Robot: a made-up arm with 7 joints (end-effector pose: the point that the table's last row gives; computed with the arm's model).
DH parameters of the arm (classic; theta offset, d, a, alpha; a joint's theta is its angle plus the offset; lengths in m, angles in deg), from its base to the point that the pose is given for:
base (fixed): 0 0 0 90
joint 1: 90 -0.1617 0 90
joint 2: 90 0 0 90
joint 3: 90 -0.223 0 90
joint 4: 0 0 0 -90
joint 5: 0 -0.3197 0 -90
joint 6: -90 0 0 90
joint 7: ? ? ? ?
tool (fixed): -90 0 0 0
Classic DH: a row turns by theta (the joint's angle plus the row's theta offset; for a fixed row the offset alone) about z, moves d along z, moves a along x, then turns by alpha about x.
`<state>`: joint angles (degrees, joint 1 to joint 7).
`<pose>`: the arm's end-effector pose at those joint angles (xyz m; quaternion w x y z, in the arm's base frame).
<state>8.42 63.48 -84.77 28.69 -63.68 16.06 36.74</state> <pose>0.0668 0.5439 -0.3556 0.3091 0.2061 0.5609 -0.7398</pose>
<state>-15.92 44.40 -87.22 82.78 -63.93 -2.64 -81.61</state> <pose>-0.0976 0.1195 -0.3982 0.3273 0.0181 -0.8109 -0.4848</pose>
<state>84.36 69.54 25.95 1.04 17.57 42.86 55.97</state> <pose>0.1869 0.6710 -0.0132 0.5459 -0.3269 -0.7046 0.3141</pose>
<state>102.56 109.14 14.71 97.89 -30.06 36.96 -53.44</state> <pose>-0.1981 0.3045 0.2697 0.4229 -0.7072 0.1215 -0.5534</pose>
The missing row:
joint 7: 90 0 0 90
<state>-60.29 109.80 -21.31 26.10 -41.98 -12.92 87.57</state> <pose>0.1732 0.6590 -0.0520 0.4027 0.0015 0.8745 -0.2704</pose>
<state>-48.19 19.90 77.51 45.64 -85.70 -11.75 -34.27</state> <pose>-0.2234 0.5235 -0.2661 0.6490 0.6477 0.1124 -0.3829</pose>
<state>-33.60 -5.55 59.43 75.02 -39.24 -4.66 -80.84</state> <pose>-0.0517 0.3968 -0.3617 0.3726 0.9110 -0.1277 0.1226</pose>
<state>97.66 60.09 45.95 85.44 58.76 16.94 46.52</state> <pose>-0.1035 0.4912 0.2096 0.2433 -0.0461 0.9544 0.1668</pose>
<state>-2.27 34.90 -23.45 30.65 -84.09 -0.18 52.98</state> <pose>0.1318 0.3935 -0.4511 0.5758 0.0268 0.3865 -0.7199</pose>
